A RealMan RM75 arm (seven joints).
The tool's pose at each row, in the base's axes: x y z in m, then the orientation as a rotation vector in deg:
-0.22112, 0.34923, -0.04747, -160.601, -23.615, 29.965
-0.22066, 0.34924, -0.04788, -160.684, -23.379, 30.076
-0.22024, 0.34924, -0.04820, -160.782, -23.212, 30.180
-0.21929, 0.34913, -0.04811, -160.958, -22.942, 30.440
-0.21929, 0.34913, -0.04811, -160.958, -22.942, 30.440
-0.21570, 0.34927, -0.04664, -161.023, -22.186, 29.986
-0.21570, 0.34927, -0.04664, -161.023, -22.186, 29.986
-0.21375, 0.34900, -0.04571, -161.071, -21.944, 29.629
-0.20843, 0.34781, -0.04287, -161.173, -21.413, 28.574
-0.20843, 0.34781, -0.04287, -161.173, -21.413, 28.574
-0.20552, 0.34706, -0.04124, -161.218, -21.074, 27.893
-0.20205, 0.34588, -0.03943, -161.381, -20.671, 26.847
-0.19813, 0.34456, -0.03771, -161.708, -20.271, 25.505
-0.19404, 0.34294, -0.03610, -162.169, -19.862, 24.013
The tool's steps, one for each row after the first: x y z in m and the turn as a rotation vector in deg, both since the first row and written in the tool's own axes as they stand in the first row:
0.00054, 0.00022, 0.00019, -0.027, -0.051, 0.186
0.00102, 0.00041, 0.00032, -0.085, -0.105, 0.330
0.00180, 0.00070, -0.00015, -0.203, -0.255, 0.579
0.00180, 0.00070, -0.00015, -0.203, -0.255, 0.579
0.00461, 0.00094, -0.00282, -0.051, 0.138, 1.027
0.00461, 0.00094, -0.00282, -0.051, 0.138, 1.027
0.00598, 0.00135, -0.00446, -0.016, 0.409, 1.152
0.00947, 0.00281, -0.00930, 0.077, 1.190, 1.395
0.00947, 0.00281, -0.00930, 0.077, 1.190, 1.395
0.01133, 0.00367, -0.01204, 0.151, 1.694, 1.546
0.01350, 0.00500, -0.01524, 0.142, 2.455, 1.726
0.01605, 0.00660, -0.01856, -0.020, 3.415, 1.912
0.01869, 0.00854, -0.02191, -0.315, 4.473, 2.124

